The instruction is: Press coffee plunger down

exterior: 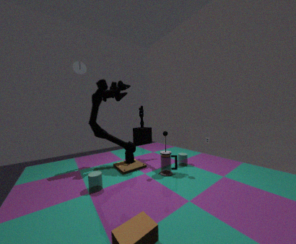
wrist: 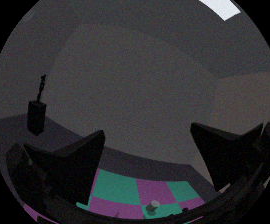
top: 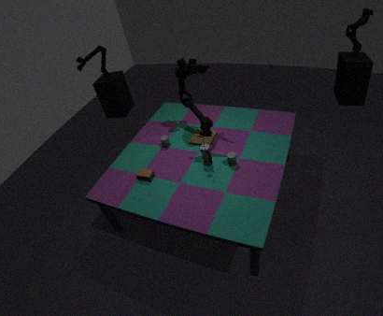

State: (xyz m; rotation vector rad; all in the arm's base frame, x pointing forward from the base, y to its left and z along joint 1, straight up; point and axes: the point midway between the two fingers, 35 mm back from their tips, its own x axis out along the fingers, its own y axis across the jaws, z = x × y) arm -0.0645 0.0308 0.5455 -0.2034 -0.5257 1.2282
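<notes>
Right now the coffee press is 36 cm ahead of my gripper tip, 1 cm to the right of it and 45 cm below it.
</notes>
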